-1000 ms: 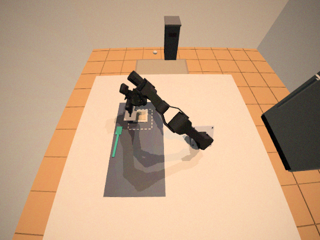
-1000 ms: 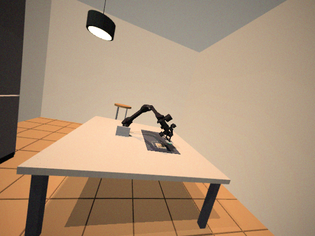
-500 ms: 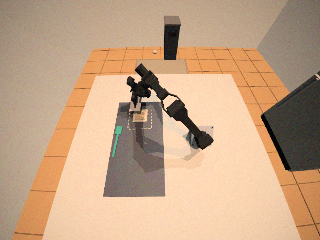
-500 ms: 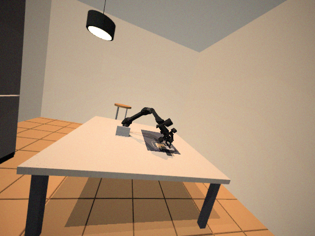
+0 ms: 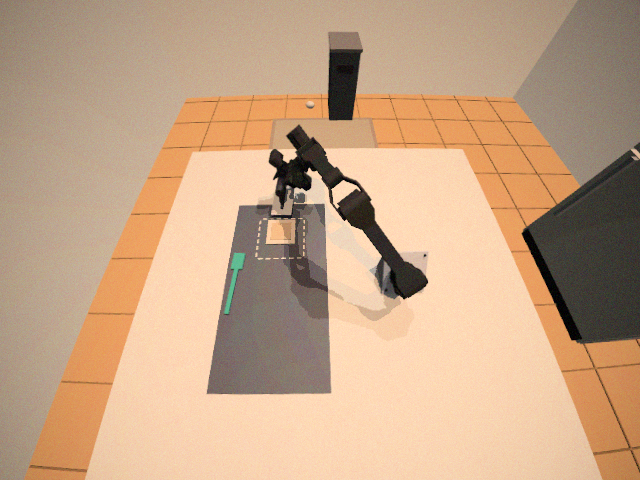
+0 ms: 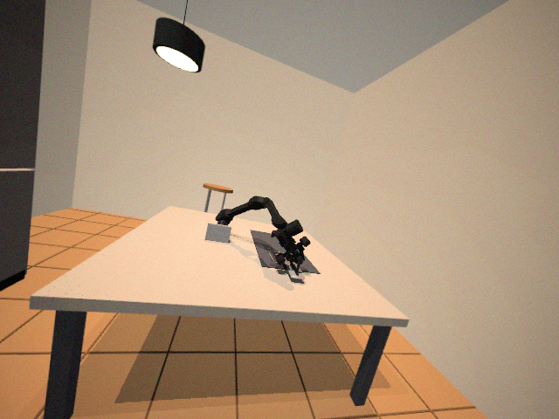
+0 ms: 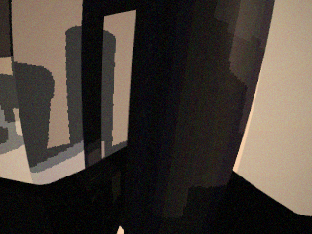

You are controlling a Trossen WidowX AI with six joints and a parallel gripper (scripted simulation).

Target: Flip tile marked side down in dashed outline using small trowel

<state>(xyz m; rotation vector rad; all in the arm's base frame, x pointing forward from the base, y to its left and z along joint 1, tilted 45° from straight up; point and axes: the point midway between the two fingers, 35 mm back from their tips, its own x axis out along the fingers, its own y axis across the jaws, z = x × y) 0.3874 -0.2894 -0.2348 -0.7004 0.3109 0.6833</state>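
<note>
Right now the green trowel is 130 mm ahead of my gripper tip, 350 mm to the left of it and 70 mm below it. Also, from my gripper tip: tile (20 mm behind, 180 mm to the left, 70 mm below); then dark grey mat (10 mm behind, 370 mm to the left, 90 mm below).
</note>
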